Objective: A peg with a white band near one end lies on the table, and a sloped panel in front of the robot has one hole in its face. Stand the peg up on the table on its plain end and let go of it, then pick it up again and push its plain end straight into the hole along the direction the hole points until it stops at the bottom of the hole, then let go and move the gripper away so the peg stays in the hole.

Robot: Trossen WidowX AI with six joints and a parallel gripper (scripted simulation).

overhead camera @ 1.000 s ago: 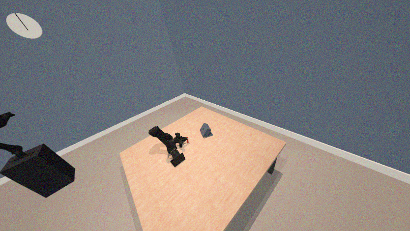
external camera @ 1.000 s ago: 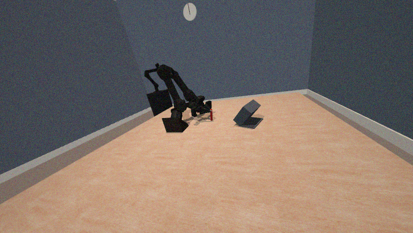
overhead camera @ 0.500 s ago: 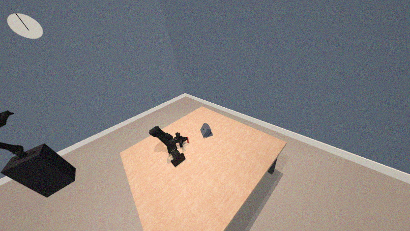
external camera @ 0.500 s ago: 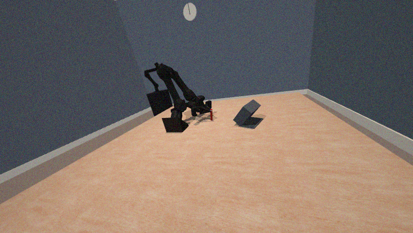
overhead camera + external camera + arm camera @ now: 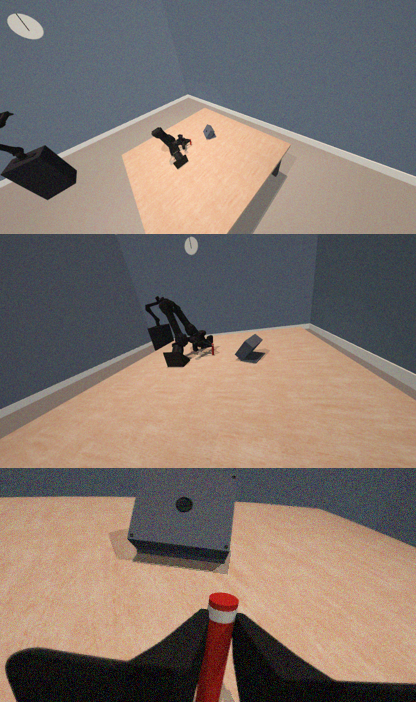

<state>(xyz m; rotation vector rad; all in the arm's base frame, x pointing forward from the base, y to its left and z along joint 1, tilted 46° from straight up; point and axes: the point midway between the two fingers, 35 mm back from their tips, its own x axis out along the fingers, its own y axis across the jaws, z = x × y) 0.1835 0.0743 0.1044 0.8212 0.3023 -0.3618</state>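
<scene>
The red peg is 1 cm below my gripper tip. Round my gripper tip: grey sloped panel 23 cm ahead, 5 cm to the right, 1 cm below.
</scene>
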